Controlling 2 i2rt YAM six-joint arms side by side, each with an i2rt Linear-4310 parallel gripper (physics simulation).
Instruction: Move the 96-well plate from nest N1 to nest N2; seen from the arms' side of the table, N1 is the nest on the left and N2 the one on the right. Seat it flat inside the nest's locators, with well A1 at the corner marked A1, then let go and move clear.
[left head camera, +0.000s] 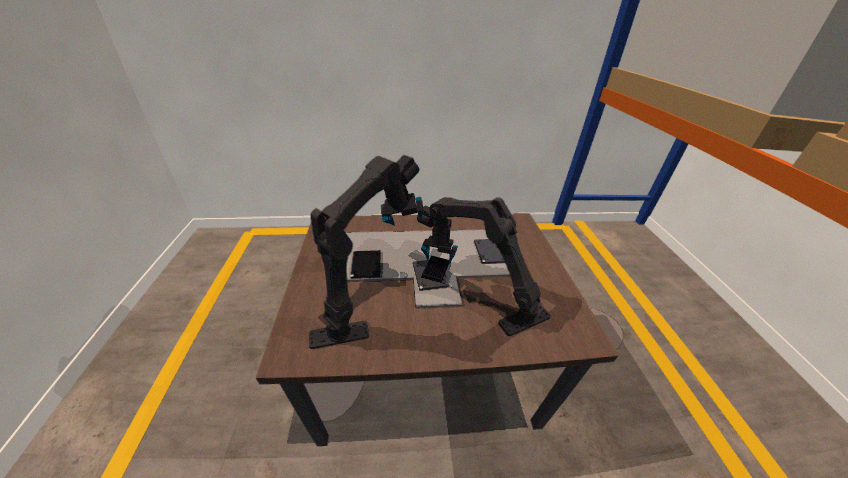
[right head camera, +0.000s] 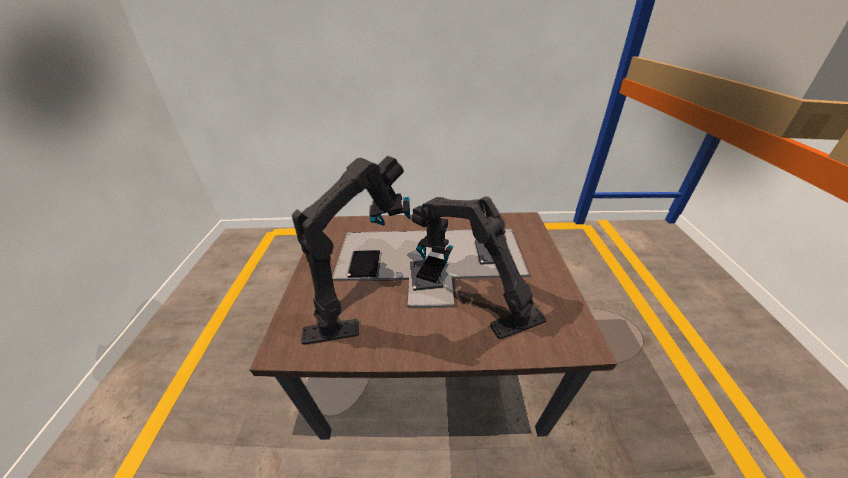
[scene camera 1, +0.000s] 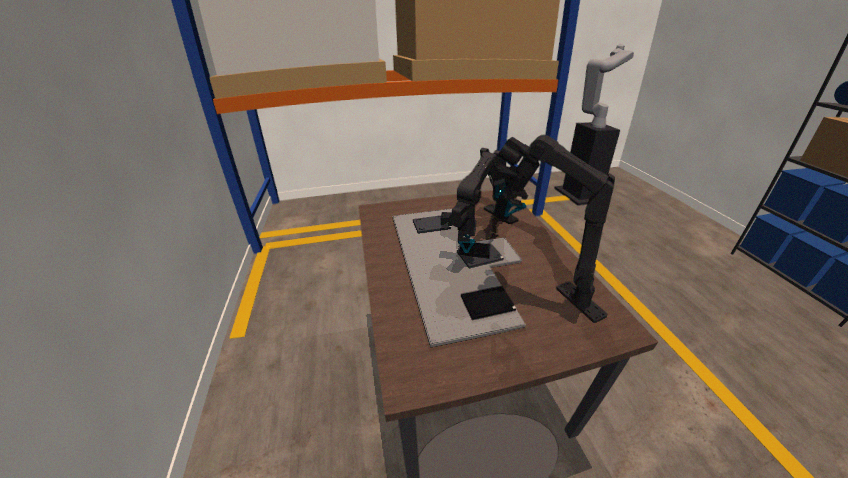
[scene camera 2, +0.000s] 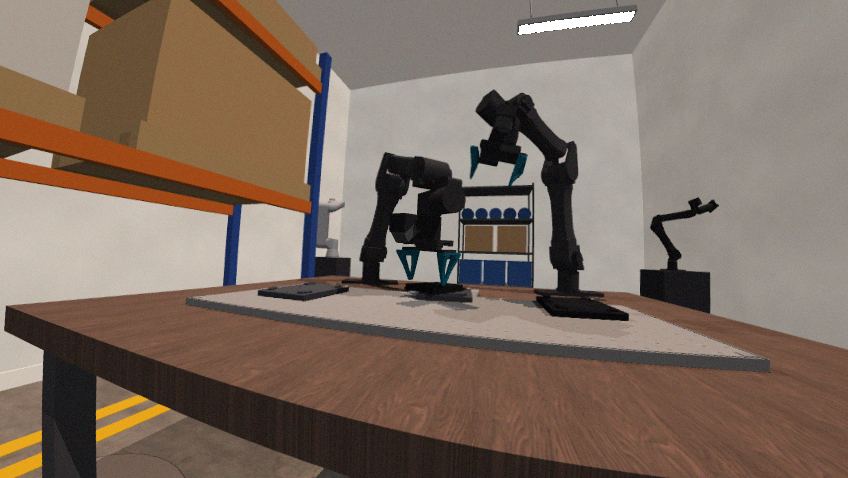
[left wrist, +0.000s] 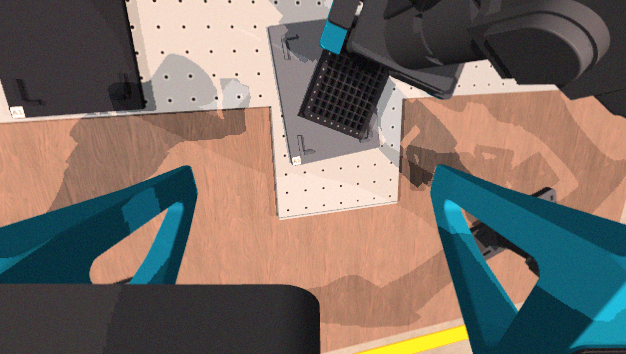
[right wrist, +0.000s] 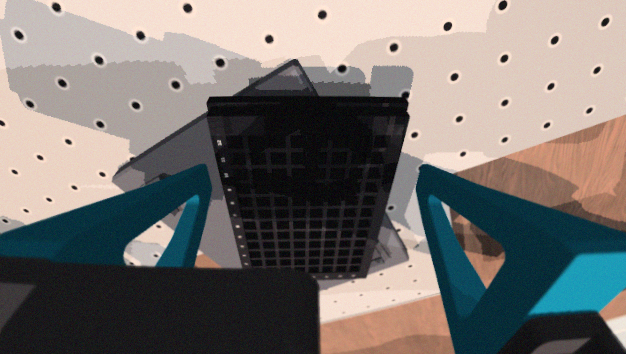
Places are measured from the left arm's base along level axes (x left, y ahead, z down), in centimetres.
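Pixels of known places: left gripper, fingertip midpoint: (left head camera: 407, 221) (right head camera: 397, 221) (scene camera 1: 500, 206) (scene camera 2: 489, 182) (left wrist: 313, 178); right gripper, fingertip midpoint: (left head camera: 438, 261) (right head camera: 435, 261) (scene camera 1: 467, 245) (scene camera 2: 426, 282) (left wrist: 368, 50) (right wrist: 313, 176); left arm's base, link origin: (left head camera: 339, 335) (right head camera: 330, 332) (scene camera 1: 580, 301) (scene camera 2: 567, 294); right arm's base, link origin: (left head camera: 524, 320) (right head camera: 518, 323) (scene camera 1: 500, 214) (scene camera 2: 370, 283).
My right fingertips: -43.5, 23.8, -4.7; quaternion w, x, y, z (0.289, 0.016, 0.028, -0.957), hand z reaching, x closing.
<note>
Ahead of a thing's pixels: the offset from my right fingertips to its top centre, as dx, dy, dz. Level surfaces: height alone.
The black 96-well plate @[+2.1, -2.7, +0.4] (left head camera: 436, 268) (right head camera: 431, 270) (scene camera 1: 475, 249) (left wrist: 345, 95) (right wrist: 310, 220) lies askew on the grey middle nest @[+4.8, -3.8, +1.7] (left head camera: 420, 280) (left wrist: 285, 90) (right wrist: 170, 150), turned against its locators. The darker left nest N1 @[+29.8, +8.5, +1.7] (left head camera: 366, 264) (right head camera: 364, 263) (left wrist: 65, 50) holds no plate. The right nest N2 @[-26.7, +4.2, +1.7] (left head camera: 489, 250) (scene camera 1: 430, 224) (scene camera 2: 302, 290) is partly hidden by the right arm in the head views. My right gripper (left head camera: 439, 258) (scene camera 2: 427, 280) (right wrist: 313, 176) is open, low over the plate, with gaps beside both long sides. My left gripper (left head camera: 405, 219) (scene camera 2: 492, 179) (left wrist: 313, 178) is open and empty, high above the table.
A pale perforated board @[dz +3.3] (right head camera: 431, 296) (scene camera 2: 475, 326) carries the nests on the wooden table @[dz +4.7] (left head camera: 391, 356) (scene camera 1: 415, 385). The right arm's wrist stands close to the raised left gripper in the head views. A tall rack (left head camera: 584, 148) stands behind at the right.
</note>
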